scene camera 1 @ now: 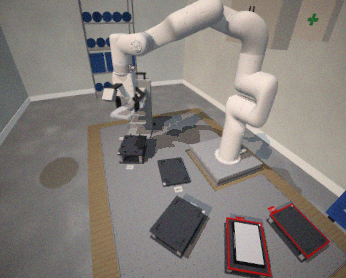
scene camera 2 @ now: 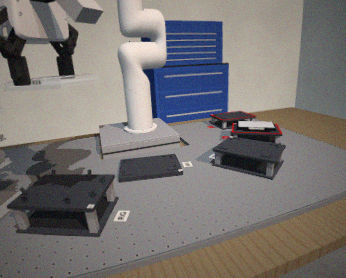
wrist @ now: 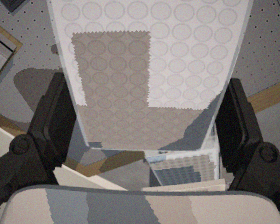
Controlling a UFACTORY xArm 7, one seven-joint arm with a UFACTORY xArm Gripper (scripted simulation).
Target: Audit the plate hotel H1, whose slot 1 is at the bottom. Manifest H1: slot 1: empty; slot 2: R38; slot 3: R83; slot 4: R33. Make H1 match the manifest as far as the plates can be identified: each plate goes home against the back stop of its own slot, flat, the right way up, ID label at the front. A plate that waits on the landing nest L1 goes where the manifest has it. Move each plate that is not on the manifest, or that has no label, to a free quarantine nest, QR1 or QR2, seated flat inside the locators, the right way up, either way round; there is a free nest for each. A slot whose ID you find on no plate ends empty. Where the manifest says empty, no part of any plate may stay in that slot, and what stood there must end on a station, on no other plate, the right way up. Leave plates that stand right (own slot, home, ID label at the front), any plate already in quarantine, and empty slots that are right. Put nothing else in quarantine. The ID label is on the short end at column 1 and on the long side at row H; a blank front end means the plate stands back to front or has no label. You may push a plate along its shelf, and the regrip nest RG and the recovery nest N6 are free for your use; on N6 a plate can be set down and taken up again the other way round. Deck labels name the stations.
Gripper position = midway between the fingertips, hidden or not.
I see my gripper (scene camera 2: 47, 81) and a white well plate (scene camera 2: 65, 81).
The white well plate shows as well in the wrist view (wrist: 155, 83). My gripper shows as well in scene camera 1 (scene camera 1: 127, 109) and in the wrist view (wrist: 146, 92).
